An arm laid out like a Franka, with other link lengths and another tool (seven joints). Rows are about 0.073 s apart.
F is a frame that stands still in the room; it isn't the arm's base.
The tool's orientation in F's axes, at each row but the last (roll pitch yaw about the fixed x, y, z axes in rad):
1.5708 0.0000 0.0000
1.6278 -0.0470 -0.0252
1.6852 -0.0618 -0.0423
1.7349 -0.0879 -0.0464
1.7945 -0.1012 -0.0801
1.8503 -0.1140 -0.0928
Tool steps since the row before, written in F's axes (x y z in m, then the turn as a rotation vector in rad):
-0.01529 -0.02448 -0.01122 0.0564 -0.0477 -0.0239
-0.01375 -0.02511 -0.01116 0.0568 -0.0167 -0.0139
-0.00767 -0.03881 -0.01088 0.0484 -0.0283 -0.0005
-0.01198 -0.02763 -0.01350 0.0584 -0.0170 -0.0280
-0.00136 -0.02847 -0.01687 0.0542 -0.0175 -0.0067
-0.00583 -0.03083 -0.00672 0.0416 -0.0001 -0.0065
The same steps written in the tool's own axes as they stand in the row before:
-0.01529 -0.01122 0.02448 0.0564 -0.0239 0.0477
-0.01362 -0.00906 0.02601 0.0565 -0.0157 0.0162
-0.00668 -0.00596 0.04004 0.0494 -0.0005 0.0265
-0.01183 -0.00774 0.02982 0.0564 -0.0303 0.0195
-0.00079 -0.01014 0.03152 0.0545 -0.0091 0.0155
-0.00369 0.00252 0.03177 0.0404 -0.0118 -0.0005

